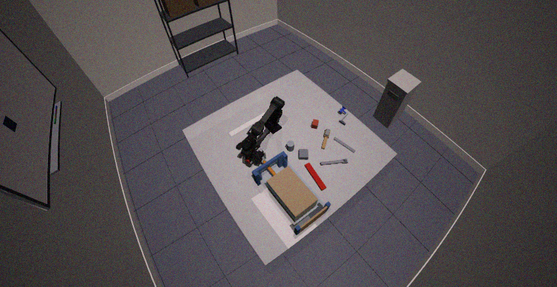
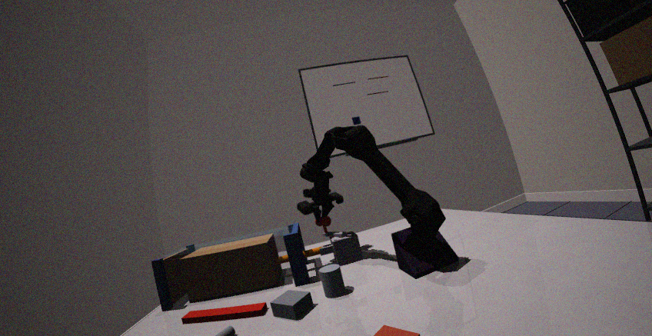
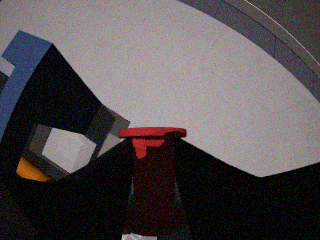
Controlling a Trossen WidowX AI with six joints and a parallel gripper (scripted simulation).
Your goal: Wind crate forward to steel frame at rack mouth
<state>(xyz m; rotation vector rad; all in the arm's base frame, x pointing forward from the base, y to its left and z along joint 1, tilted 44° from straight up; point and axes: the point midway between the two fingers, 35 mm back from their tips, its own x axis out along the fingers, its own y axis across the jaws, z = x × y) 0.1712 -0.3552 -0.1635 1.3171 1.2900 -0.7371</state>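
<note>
My gripper tip is 20 mm past the winch handle with red knob, 50 mm to the right of it and 50 mm above it. From my gripper tip the other things lie so: grey block: 190 mm ahead, 360 mm to the left, 130 mm below; then blue frame: 110 mm ahead, 90 mm to the left, 40 mm below; then grey winch: 60 mm behind, 110 mm to the left, 120 mm below.
</note>
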